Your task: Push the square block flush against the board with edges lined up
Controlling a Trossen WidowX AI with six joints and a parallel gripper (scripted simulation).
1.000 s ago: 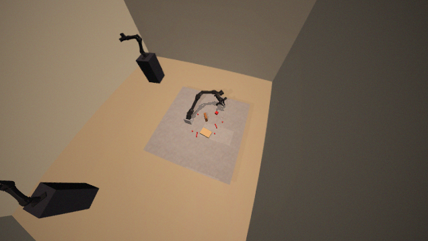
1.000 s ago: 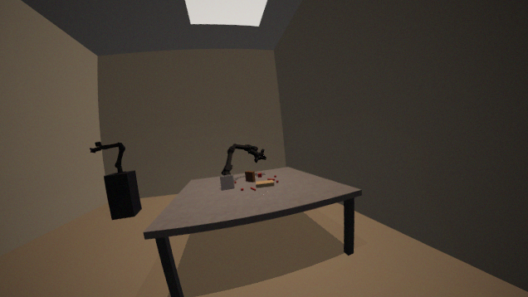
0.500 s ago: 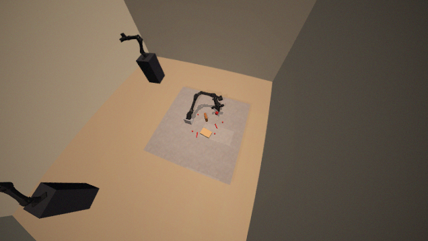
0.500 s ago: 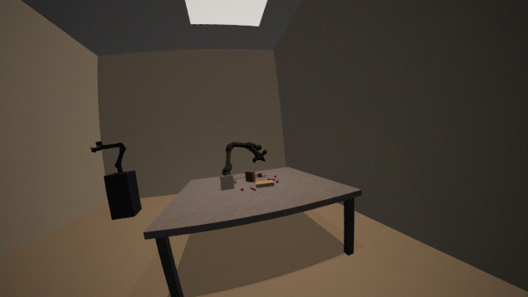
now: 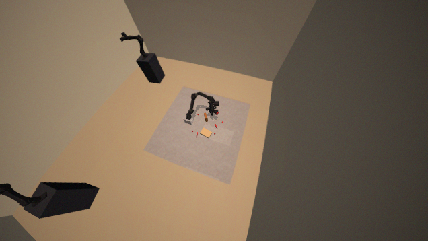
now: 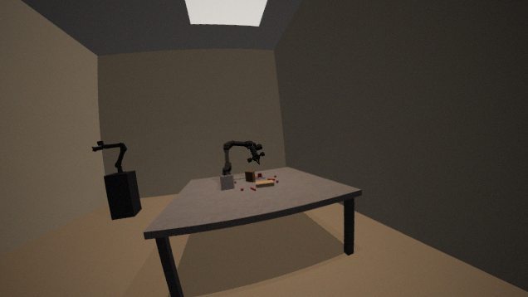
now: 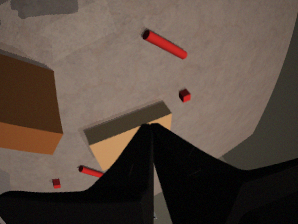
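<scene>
My gripper tip is 110 mm past the square block, 110 mm above it and 10 mm to the right of it. Also, from my gripper tip: board 230 mm to the right, 140 mm below, 50 mm behind.
</scene>
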